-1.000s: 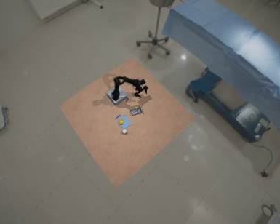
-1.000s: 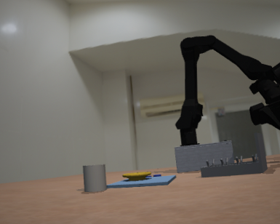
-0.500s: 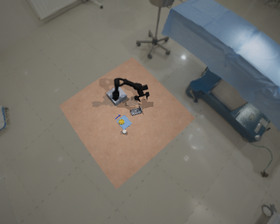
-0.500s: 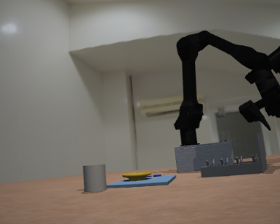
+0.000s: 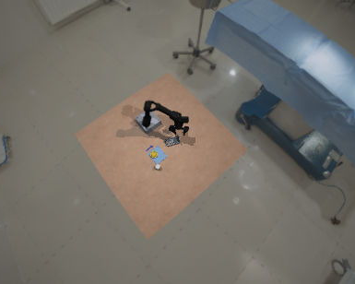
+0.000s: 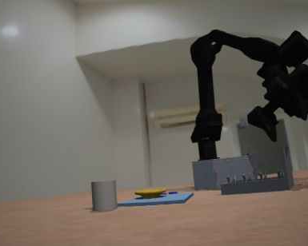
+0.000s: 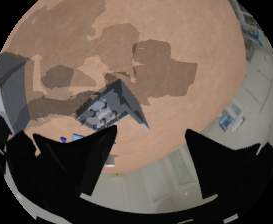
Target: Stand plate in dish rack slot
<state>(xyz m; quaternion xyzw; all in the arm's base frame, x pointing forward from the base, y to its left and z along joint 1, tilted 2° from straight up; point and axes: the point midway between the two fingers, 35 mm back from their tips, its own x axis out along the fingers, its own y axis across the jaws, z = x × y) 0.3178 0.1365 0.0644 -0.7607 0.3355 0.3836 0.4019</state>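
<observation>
My gripper tip is 8 cm past the yellow plate, 29 cm to the left of it and 9 cm above it. Round my gripper tip: blue utensil (16 cm behind, 27 cm to the right, 10 cm below); blue mat (5 cm behind, 27 cm to the right, 11 cm below); dish rack (4 cm behind, 7 cm to the right, 8 cm below).
</observation>
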